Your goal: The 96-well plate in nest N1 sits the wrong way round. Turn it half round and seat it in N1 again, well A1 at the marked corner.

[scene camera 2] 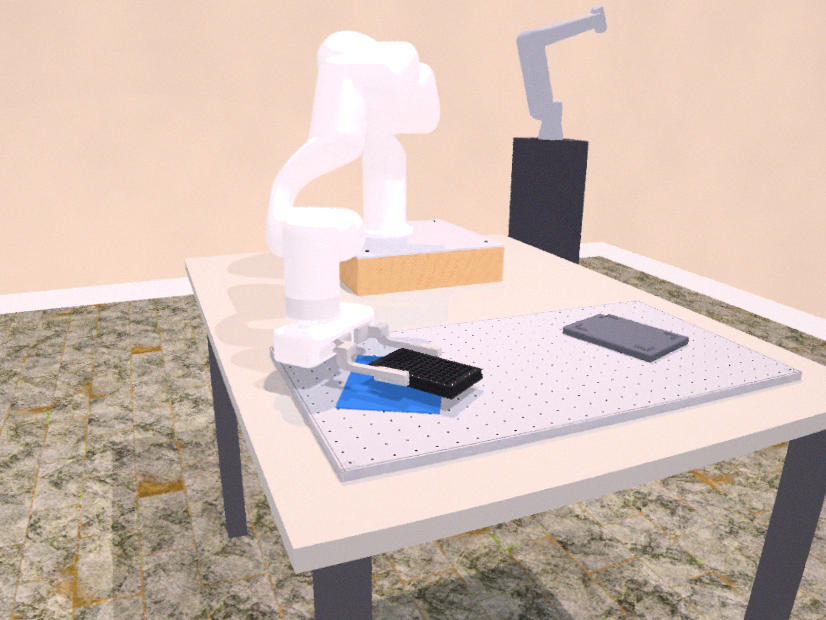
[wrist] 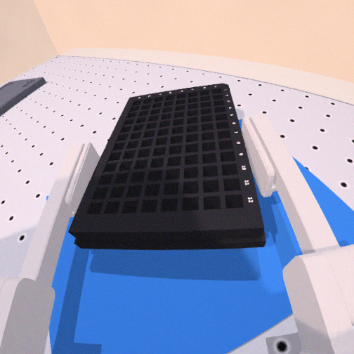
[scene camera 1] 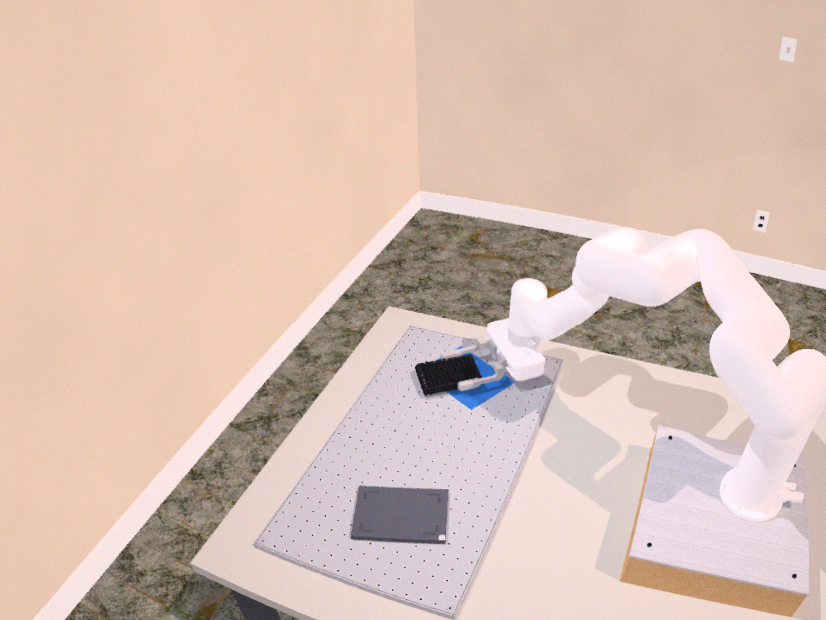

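Note:
The black 96-well plate (scene camera 1: 447, 373) (scene camera 2: 433, 372) (wrist: 172, 155) is held level between the fingers of my gripper (scene camera 1: 457, 370) (scene camera 2: 421, 365) (wrist: 172, 162), which is shut on its two long sides. It hangs a little above the blue square (scene camera 1: 472, 397) (scene camera 2: 386, 400) (wrist: 175, 310), with its shadow below. In the wrist view column 12 is at the near end, and the row letters run along the far end, with the A1 corner at far right. The dark grey nest (scene camera 1: 400, 513) (scene camera 2: 627, 335) (wrist: 20, 95) holds no plate; a small white mark (scene camera 1: 441, 537) sits at one corner.
The nest and the blue square lie at opposite ends of a perforated board (scene camera 1: 413, 440) (scene camera 2: 533, 387) on the table (scene camera 1: 533, 533) (scene camera 2: 533, 443). The arm's base stands on a wooden block (scene camera 1: 707, 583) (scene camera 2: 430, 270). A grey arm on a black pedestal (scene camera 2: 547, 193) stands behind the table.

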